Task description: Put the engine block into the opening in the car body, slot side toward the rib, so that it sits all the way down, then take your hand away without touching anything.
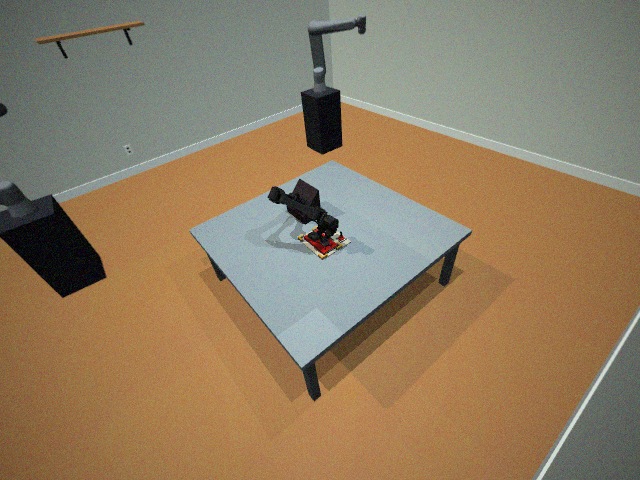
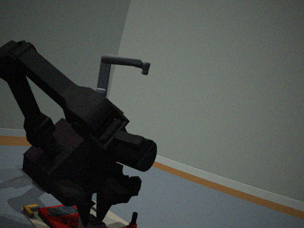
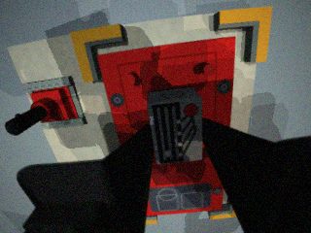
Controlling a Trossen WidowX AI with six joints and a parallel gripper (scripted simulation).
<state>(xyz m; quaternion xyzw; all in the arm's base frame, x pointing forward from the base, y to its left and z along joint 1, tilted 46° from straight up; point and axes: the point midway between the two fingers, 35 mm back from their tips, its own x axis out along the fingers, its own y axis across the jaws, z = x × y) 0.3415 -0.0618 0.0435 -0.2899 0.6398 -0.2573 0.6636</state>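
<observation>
The grey engine block is 1 cm below my gripper tip. Also, from my gripper tip: pale base plate (4 cm behind, 2 cm to the left, 4 cm below).
</observation>
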